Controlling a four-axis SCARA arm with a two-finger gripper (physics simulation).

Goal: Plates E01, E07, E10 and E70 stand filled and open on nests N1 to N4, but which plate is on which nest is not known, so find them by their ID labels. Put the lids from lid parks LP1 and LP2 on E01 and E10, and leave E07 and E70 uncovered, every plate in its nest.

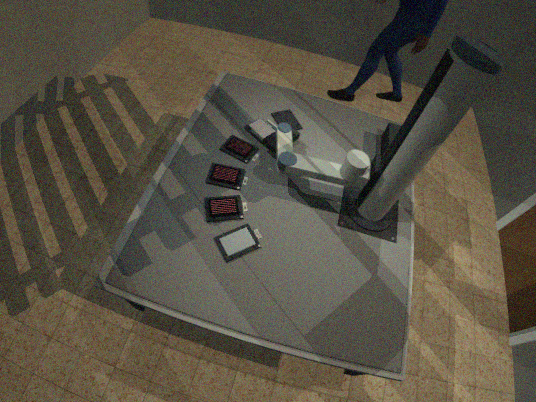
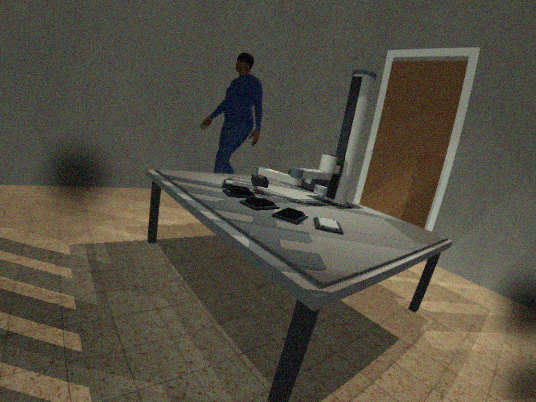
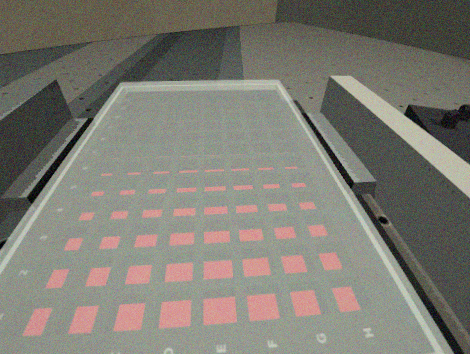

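Seen in the pictures: gripper, fingertip midpoint: (image 1: 259,125) (image 2: 232,181) (image 3: 199,101); arm's base, link origin: (image 1: 369,209) (image 2: 334,203).
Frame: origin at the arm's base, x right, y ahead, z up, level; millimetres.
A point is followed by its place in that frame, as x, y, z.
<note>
My gripper (image 1: 273,138) (image 2: 260,180) (image 3: 199,101) @[295, 657, 48] is shut on a clear lid (image 1: 260,128) @[276, 646, 43] (image 3: 200,86) @[310, 683, 43], gripped at its two long sides. The lid is level over a plate with red wells (image 3: 218,270) @[263, 596, 43], closely lined up with it; whether they touch cannot be told. Three open plates with red wells stand in dark nests: one plate (image 1: 240,147) @[113, 703, 38] beside the gripper, one (image 1: 225,174) @[-74, 715, 38] in the middle, one (image 1: 224,206) @[-238, 661, 34] further along. A pale lid (image 1: 238,242) @[-381, 549, 31] (image 2: 328,224) @[-395, 578, 31] lies on a dark holder at the row's near end. The ID labels are too small to read.
A dark flat holder (image 1: 287,119) @[427, 528, 23] lies behind the gripper. The arm's column (image 1: 415,150) @[-71, 23, 511] (image 2: 356,135) @[-66, 37, 477] stands at the table's (image 1: 280,320) @[-638, 297, 13] (image 2: 350,260) @[-658, 777, 13] right side. A person in blue (image 1: 385,50) (image 2: 242,100) is behind the table. Striped shadows cross the table.
</note>
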